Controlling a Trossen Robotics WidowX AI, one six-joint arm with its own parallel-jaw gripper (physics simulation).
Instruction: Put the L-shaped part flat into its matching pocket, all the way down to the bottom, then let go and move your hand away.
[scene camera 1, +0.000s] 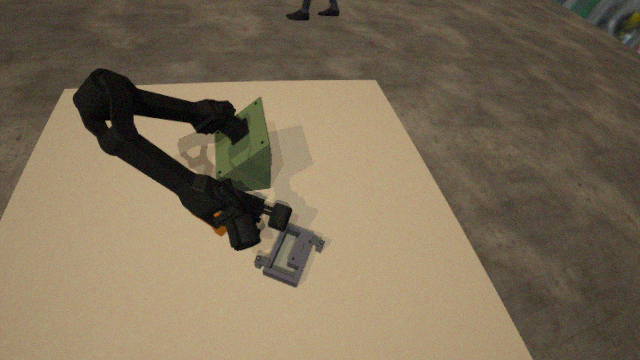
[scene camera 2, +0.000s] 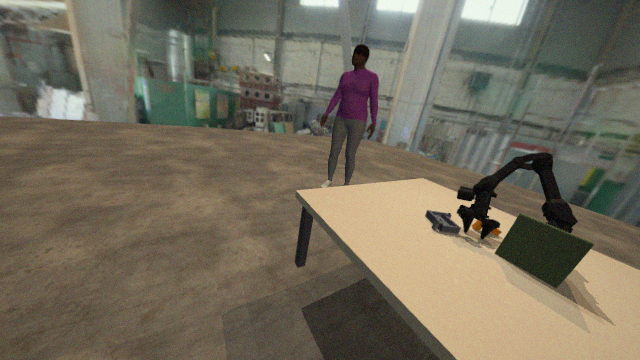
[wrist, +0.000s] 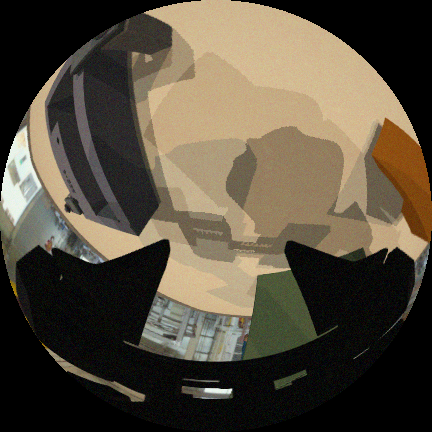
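The orange part lies on the table, largely hidden behind the arm in the first scene view and cut by the right edge of the wrist view; its L shape cannot be made out. The grey-purple fixture with the recessed pocket lies flat on the table, with small tabs at two corners. My gripper is open and empty, low above the table between the fixture and the orange part. Its left finger in the wrist view is on the fixture's side.
A green wedge-shaped block with a sloping face stands close beside the arm's base, on the other side of the gripper from the fixture. A person stands on the floor beyond the table.
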